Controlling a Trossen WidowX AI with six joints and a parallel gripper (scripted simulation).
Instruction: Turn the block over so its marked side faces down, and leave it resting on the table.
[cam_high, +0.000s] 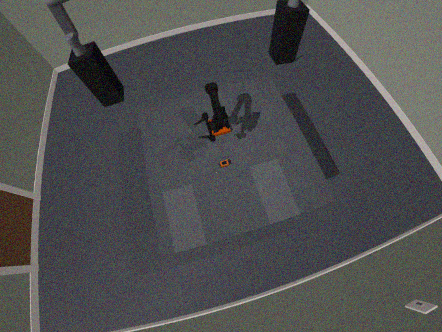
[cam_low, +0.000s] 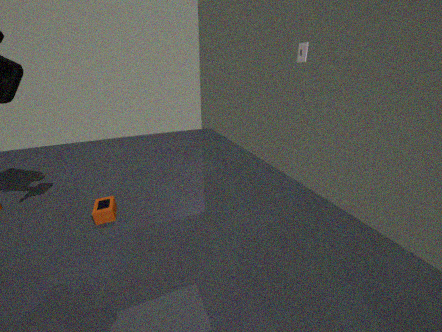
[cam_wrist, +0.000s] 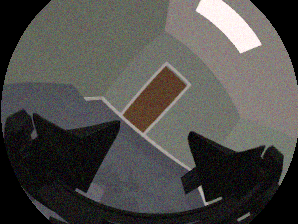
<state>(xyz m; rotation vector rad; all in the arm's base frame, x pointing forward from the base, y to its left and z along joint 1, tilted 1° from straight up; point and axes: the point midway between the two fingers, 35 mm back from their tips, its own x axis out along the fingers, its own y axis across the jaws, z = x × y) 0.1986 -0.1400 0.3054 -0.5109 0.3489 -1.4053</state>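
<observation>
The block lies 320 mm below my gripper tip, 140 mm to the left of it and 120 mm ahead of it.
</observation>
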